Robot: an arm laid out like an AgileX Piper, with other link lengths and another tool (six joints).
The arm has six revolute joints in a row. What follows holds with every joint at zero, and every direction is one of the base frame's. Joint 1 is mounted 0.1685 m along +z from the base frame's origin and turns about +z. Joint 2 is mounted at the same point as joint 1 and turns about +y. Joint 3 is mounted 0.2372 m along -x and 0.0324 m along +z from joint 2 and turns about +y. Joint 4 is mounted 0.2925 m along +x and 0.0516 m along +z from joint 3 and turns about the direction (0.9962, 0, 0.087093). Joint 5 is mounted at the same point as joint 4 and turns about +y. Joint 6 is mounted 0.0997 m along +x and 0.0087 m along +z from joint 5 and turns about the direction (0.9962, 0, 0.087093). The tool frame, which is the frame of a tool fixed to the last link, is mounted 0.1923 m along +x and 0.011 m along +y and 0.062 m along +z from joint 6; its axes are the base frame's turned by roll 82.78, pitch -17.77 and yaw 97.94 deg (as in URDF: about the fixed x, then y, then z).
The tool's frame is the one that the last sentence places.
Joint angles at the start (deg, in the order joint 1, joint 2, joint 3, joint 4, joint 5, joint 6):
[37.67, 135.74, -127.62, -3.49, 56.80, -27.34]
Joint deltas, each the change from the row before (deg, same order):
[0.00, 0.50, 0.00, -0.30, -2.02, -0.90]
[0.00, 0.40, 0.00, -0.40, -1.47, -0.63]
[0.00, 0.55, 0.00, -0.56, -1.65, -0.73]
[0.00, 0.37, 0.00, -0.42, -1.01, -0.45]
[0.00, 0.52, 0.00, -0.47, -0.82, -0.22]
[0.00, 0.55, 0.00, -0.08, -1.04, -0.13]
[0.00, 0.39, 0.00, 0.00, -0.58, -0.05]
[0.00, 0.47, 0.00, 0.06, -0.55, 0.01]
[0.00, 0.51, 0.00, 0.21, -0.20, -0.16]
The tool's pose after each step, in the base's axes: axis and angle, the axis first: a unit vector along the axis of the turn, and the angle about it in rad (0 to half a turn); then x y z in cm. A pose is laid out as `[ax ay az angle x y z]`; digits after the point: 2 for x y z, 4 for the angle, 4 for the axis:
[0.3295 0.9141 0.2362 2.9016 52.48 42.56 7.98]
[0.3220 0.9155 0.2412 2.8845 52.93 42.81 7.95]
[0.3131 0.9174 0.2455 2.8646 53.44 43.04 7.81]
[0.3073 0.9189 0.2475 2.8517 53.75 43.16 7.68]
[0.3035 0.9202 0.2472 2.8422 54.01 43.19 7.31]
[0.3011 0.9202 0.2503 2.8366 54.24 43.40 7.00]
[0.3002 0.9201 0.2516 2.8350 54.35 43.51 6.72]
[0.2999 0.9199 0.2525 2.8354 54.43 43.62 6.34]
[0.2994 0.9205 0.2509 2.8407 54.35 43.68 5.79]

